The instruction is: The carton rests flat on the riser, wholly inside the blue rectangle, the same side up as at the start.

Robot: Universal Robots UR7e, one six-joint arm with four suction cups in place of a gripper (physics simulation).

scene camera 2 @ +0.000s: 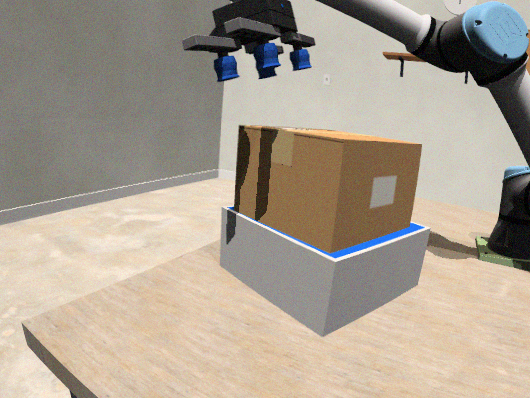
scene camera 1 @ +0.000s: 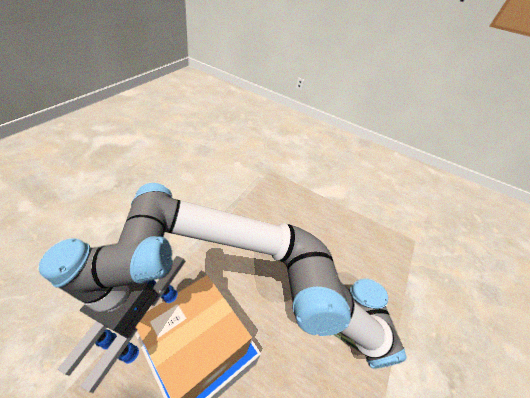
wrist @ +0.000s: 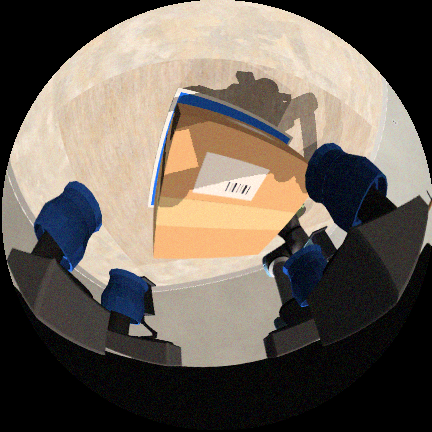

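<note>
The brown carton [scene camera 1: 202, 340] [scene camera 2: 290, 195] [wrist: 230, 132] rests flat on the grey riser [scene camera 2: 280, 280] [wrist: 173, 104], with its taped, barcode-labelled face up. The blue rectangle [scene camera 1: 227, 375] [scene camera 2: 416, 228] [wrist: 225, 112] shows as a strip along two sides of the carton, wider on one side; its other two sides are hidden behind the carton. My gripper [scene camera 1: 136, 320] [scene camera 2: 263, 65] [wrist: 212, 245] holds nothing: its four blue cups hang above the carton's top with a gap, off to one end of it, and touch nothing.
The riser stands on the wooden table [scene camera 1: 295, 375] [scene camera 2: 200, 320], whose corner shows at the lower left in scene camera 2. The arm's base stands on a green plate [scene camera 2: 500, 254] beyond the riser. A wooden wall shelf [scene camera 1: 517, 17] [scene camera 2: 400, 56] hangs at the back.
</note>
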